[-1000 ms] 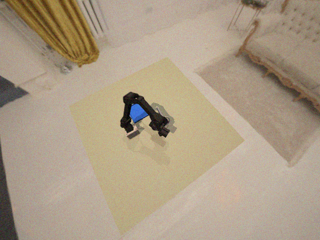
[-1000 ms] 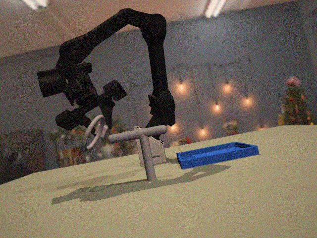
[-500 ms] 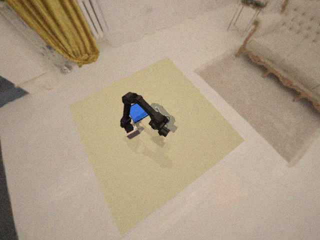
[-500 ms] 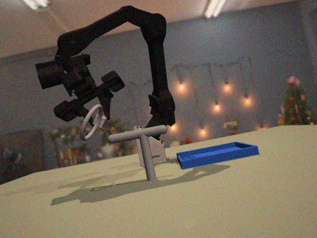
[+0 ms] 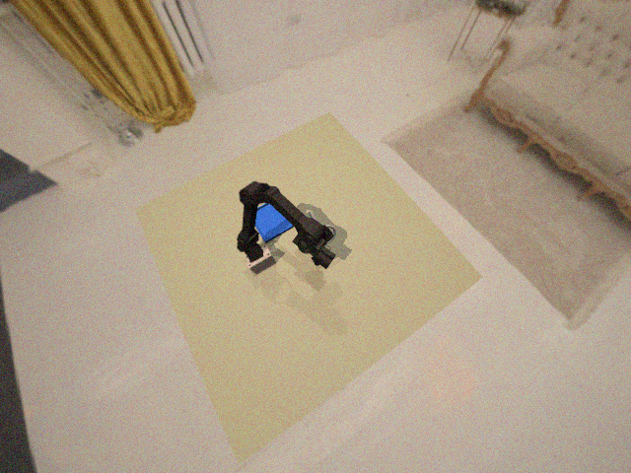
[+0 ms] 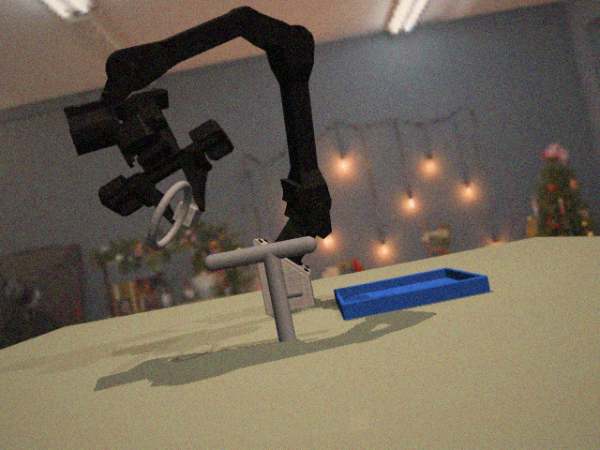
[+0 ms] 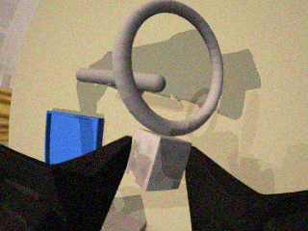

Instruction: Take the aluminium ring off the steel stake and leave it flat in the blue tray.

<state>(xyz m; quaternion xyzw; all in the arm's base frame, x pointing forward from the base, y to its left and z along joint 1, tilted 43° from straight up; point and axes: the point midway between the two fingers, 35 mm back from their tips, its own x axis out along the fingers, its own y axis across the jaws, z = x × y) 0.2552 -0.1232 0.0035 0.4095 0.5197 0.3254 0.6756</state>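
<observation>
Now: gripper tip 120 mm past the blue tray, 260 mm to the right of it and 160 mm above it. Also, from my gripper tip: aluminium ring: 40 mm ahead.
</observation>
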